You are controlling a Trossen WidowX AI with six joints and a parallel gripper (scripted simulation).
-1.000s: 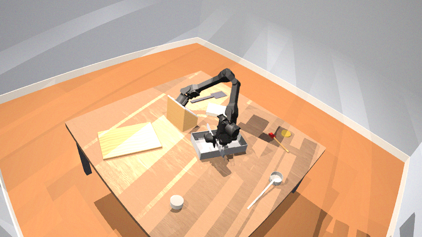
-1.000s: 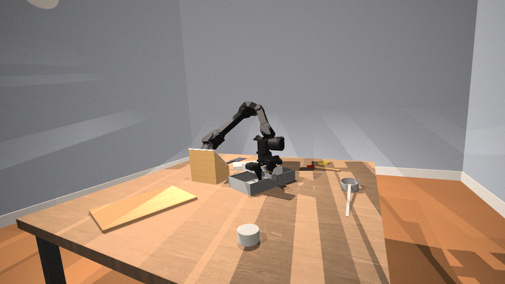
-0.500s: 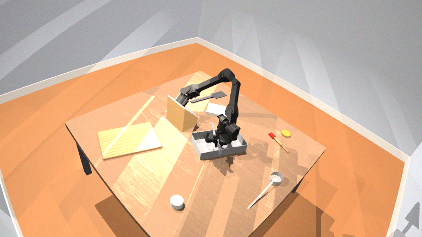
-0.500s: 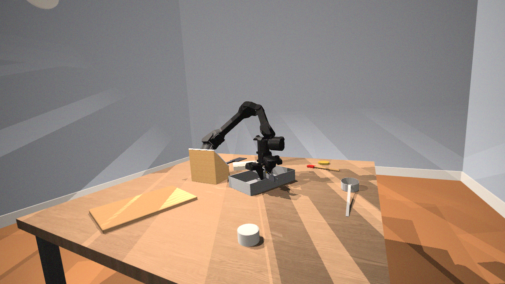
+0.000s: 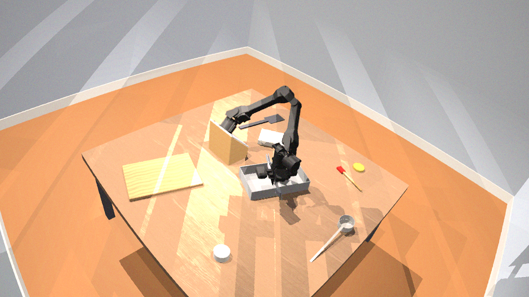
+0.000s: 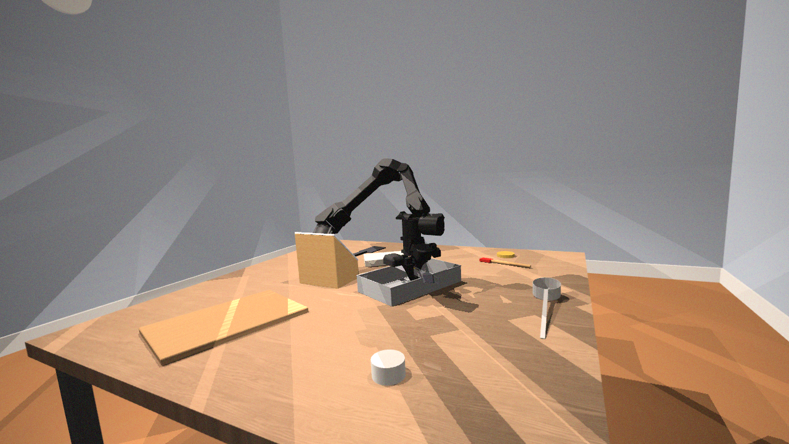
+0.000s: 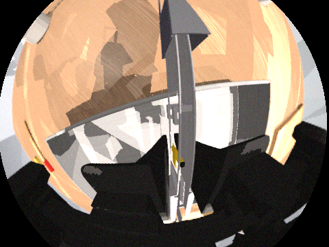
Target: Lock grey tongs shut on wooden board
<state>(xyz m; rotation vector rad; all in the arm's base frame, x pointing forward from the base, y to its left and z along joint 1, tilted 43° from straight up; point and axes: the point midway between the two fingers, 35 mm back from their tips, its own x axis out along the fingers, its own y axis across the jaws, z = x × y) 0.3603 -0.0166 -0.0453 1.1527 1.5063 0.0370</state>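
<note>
The grey roasting tin is 20 mm behind my gripper tip and 40 mm to the left of it. Round my gripper tip: white block (210 mm behind, 330 mm to the left, 20 mm below); then red-tipped brush (240 mm ahead, 360 mm to the left, 20 mm below); then wooden board (440 mm behind, 320 mm to the right, 20 mm below).
</note>
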